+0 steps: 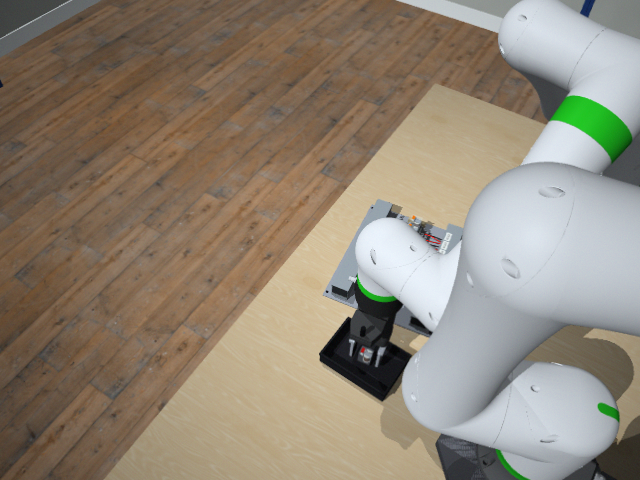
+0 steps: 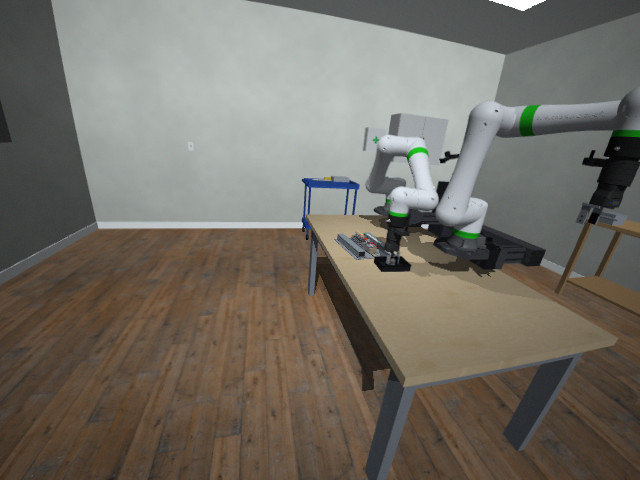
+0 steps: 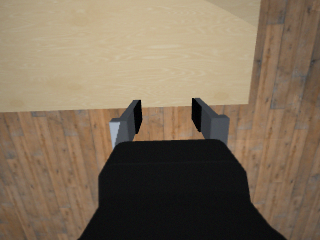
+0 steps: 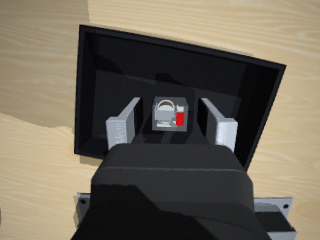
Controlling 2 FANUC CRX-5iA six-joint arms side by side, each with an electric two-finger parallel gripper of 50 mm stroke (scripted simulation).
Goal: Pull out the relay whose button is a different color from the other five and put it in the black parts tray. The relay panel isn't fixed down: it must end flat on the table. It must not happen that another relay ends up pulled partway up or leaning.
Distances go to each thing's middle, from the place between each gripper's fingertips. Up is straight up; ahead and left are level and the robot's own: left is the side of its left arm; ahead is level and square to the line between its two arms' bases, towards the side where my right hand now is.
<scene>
Right now my right hand is 1 cm above the red-button relay (image 4: 169, 113). From my right hand the other things lie so: relay panel (image 1: 339, 288) (4 cm ahead, 27 cm to the right, 1 cm below); then black parts tray (image 1: 338, 347) (2 cm below).
I see my left gripper (image 2: 585, 223) 31 cm short of the red-button relay, 58 cm to the left of it and 41 cm above it. Round my left hand: relay panel 35 cm ahead, 85 cm to the right, 42 cm below; then black parts tray 31 cm ahead, 57 cm to the right, 42 cm below.
</scene>
